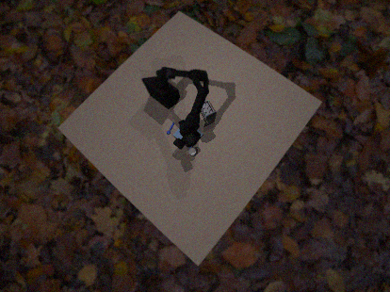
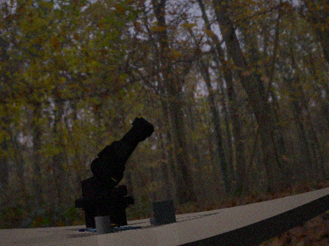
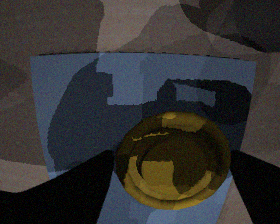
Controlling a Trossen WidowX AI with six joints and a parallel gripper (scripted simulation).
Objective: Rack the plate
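Right now the light blue mat is 20 mm to the left of my gripper tip and 20 mm behind it. From my gripper tip the other things lie so: small white cup 90 mm ahead, 40 mm to the right, 20 mm above; yellow plate 10 mm above; blue spoon 130 mm behind, 40 mm to the right.
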